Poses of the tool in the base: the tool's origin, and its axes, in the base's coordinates. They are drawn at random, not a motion.
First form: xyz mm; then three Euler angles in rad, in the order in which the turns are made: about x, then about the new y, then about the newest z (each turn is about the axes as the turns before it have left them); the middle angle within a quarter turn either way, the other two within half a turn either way.
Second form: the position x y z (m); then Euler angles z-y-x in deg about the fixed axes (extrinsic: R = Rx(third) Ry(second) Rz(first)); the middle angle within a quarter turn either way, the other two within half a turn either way. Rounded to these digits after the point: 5 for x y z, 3 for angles.
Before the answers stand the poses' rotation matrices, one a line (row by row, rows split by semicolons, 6 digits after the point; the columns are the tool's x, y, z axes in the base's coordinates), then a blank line. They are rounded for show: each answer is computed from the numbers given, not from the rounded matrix.
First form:
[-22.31 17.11 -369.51 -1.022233 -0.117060 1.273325]
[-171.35 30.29 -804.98 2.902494 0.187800 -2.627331]
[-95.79 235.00 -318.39 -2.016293 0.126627 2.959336]
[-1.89 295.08 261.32 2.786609 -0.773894 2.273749]
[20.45 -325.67 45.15 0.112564 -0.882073 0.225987]
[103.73 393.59 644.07 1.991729 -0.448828 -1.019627]
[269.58 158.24 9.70 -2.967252 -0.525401 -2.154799]
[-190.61 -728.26 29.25 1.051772 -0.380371 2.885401]
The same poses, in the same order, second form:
0.291098 -0.949538 -0.116793; 0.527769 0.057563 0.847435; -0.797948 -0.308326 0.517893
-0.855348 0.483243 0.186698; 0.439403 0.867637 -0.232663; -0.274419 -0.116972 -0.954469
-0.975563 -0.179798 0.126289; 0.033974 0.444425 0.895172; -0.217076 0.877587 -0.427456
-0.462354 -0.545648 -0.698925; -0.558322 0.791506 -0.248584; 0.688843 0.275292 -0.670604
0.619392 -0.142407 -0.772058; 0.138133 0.987837 -0.071389; 0.772834 -0.062429 0.631530
0.471816 0.767536 -0.433910; 0.140706 -0.551369 -0.822310; -0.870397 0.326926 -0.368141
-0.477001 0.721739 -0.501560; 0.773647 0.615590 0.150063; 0.417062 -0.316450 -0.852009
-0.898222 -0.235287 -0.371265; 0.437543 -0.398155 -0.806243; 0.041878 -0.886630 0.460580

[-0.02231 0.01711 -0.36951 72.956 -6.707 -58.570]
[-0.17135 0.03029 -0.80498 -150.535 10.760 166.301]
[-0.09579 0.23500 -0.31839 169.557 7.255 -115.525]
[-0.00189 0.29508 0.26132 130.276 -44.341 159.661]
[0.02045 -0.32567 0.04515 12.948 -50.539 6.449]
[0.10373 0.39359 0.64407 -58.420 -25.716 114.118]
[0.26958 0.15824 0.00970 -123.461 -30.103 -170.011]
[-0.19061 -0.72826 0.02925 165.321 -21.794 60.262]

